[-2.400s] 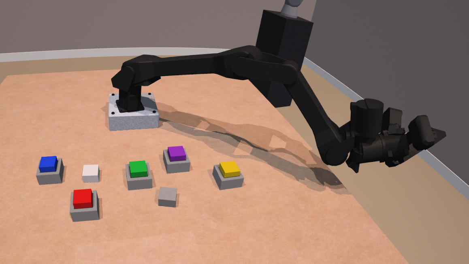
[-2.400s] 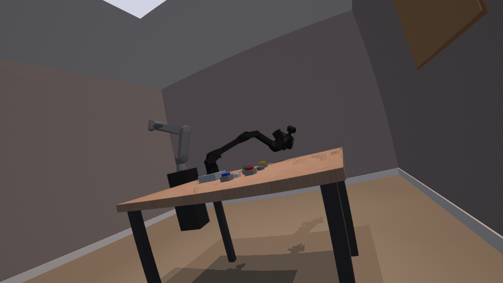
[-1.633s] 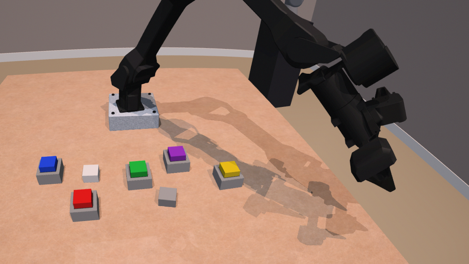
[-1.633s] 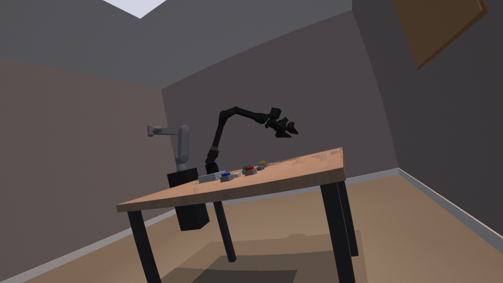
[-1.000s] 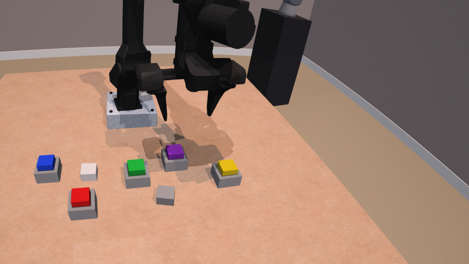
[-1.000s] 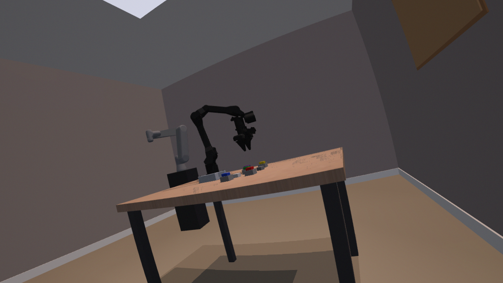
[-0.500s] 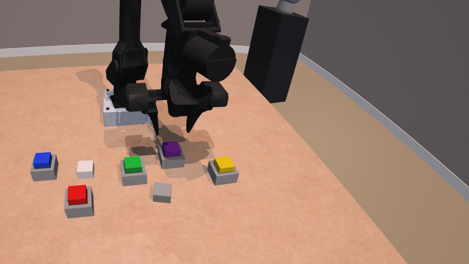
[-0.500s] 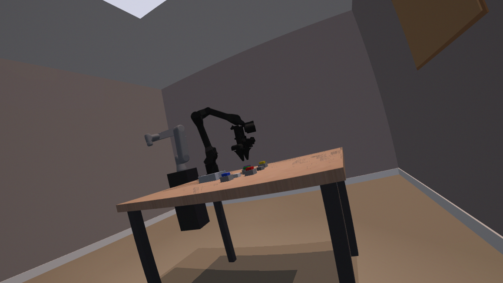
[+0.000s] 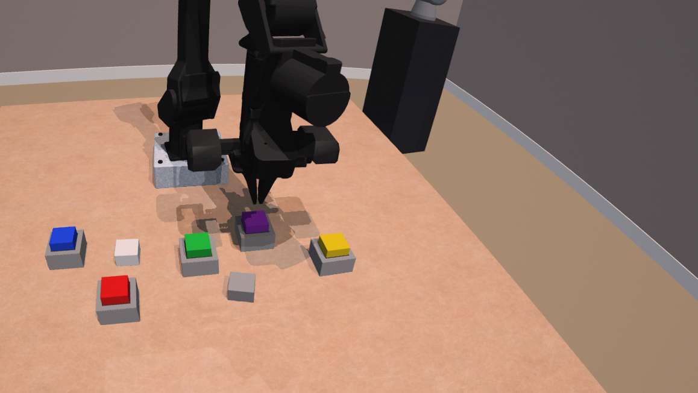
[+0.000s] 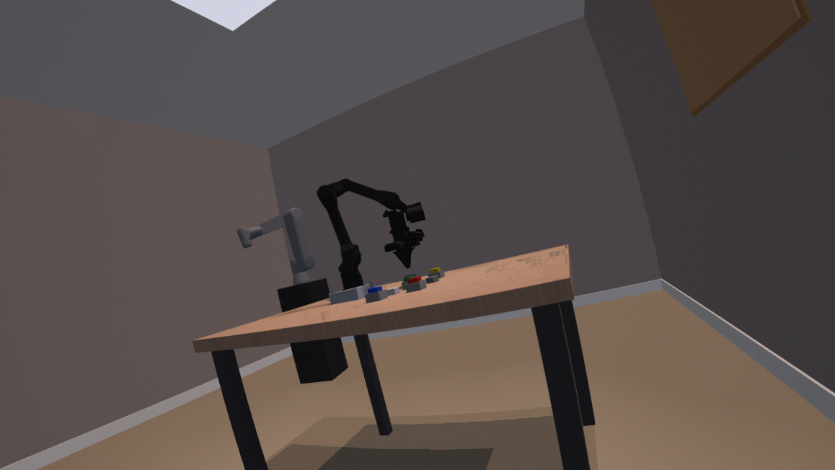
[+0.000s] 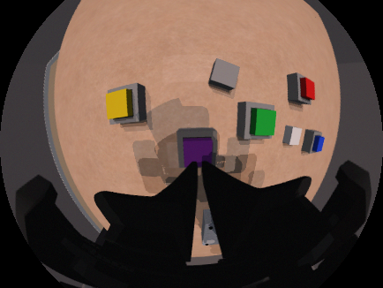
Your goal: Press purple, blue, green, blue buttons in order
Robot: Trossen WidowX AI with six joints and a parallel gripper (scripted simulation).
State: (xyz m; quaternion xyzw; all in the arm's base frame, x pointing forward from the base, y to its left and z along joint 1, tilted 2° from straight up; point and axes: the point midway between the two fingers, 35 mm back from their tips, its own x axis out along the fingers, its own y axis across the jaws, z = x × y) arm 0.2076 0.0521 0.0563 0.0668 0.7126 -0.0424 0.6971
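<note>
My gripper tip is now 30 mm above the purple button. Also, from my gripper tip: yellow button 80 mm ahead, 80 mm to the left, 30 mm below; green button 20 mm ahead, 90 mm to the right, 30 mm below; grey block 90 mm ahead, 50 mm to the right, 60 mm below.
</note>
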